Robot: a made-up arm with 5 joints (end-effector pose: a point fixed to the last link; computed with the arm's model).
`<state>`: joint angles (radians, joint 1 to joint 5).
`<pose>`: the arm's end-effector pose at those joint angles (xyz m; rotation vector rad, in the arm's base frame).
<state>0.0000 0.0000 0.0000 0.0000 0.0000</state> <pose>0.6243 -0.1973 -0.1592 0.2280 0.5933 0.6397</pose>
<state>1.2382 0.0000 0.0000 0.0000 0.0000</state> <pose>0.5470 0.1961 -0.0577 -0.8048 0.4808 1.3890</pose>
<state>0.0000 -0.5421 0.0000 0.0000 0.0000</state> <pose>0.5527 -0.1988 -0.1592 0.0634 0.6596 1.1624</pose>
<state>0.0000 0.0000 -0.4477 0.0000 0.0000</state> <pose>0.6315 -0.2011 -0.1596 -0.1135 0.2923 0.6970</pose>
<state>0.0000 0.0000 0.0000 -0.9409 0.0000</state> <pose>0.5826 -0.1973 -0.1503 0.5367 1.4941 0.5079</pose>
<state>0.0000 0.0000 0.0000 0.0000 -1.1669</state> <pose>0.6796 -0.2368 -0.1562 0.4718 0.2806 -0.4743</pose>
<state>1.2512 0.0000 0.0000 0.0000 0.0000</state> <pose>0.5440 0.1996 -0.0582 -0.8162 0.4787 1.3960</pose>
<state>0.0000 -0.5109 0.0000 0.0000 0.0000</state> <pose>0.5567 -0.1977 -0.1592 0.0735 0.6565 1.1324</pose>
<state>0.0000 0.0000 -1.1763 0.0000 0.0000</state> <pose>0.6422 -0.2048 -0.1532 -0.6584 -0.2164 0.7390</pose>
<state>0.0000 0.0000 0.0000 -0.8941 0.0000</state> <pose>0.5844 -0.1973 -0.1517 0.5215 1.4495 0.5172</pose>
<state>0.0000 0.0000 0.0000 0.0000 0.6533</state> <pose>0.5864 -0.2084 -0.1579 0.0515 0.7245 1.2656</pose>
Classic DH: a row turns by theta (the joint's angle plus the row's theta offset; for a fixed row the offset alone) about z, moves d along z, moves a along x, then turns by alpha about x. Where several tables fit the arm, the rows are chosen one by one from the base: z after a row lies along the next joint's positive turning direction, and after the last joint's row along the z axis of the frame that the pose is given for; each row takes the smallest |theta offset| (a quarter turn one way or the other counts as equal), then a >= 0, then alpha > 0; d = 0 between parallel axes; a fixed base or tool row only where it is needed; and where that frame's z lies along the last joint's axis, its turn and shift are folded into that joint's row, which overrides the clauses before.
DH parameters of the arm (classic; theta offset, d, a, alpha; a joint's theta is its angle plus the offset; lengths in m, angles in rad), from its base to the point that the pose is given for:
base (fixed): -1.0112 0.1372 0.1882 0.6164
joint 1: 0 -0.5667 0.4028 2.5252
joint 2: -0.5369 -0.2148 -0.0248 1.3394
joint 3: -1.1507 0.0792 0.0167 -2.6178
joint 4: -1.1023 0.0082 0.0101 -1.6573
joint 5: 1.4137 -0.0301 0.0613 0.625
tool (fixed): -0.7244 -0.0124 0 0

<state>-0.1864 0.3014 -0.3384 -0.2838 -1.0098</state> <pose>0.6583 -0.3157 -0.2024 0.4194 0.3192 -0.7389</pose>
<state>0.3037 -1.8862 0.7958 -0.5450 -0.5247</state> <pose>0.5275 -0.2977 -0.1024 -1.2891 1.7712 1.1441</pose>
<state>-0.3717 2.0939 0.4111 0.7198 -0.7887</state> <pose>0.4882 -0.5408 -0.2507 0.2595 -0.4301 -2.5410</pose>
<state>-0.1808 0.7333 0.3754 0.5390 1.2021</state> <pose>0.6172 -0.2957 -0.2047 0.1749 0.5050 0.8376</pose>
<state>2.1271 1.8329 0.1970 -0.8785 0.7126</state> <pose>0.2954 0.4624 -0.0606 -0.0347 0.7697 1.3839</pose>
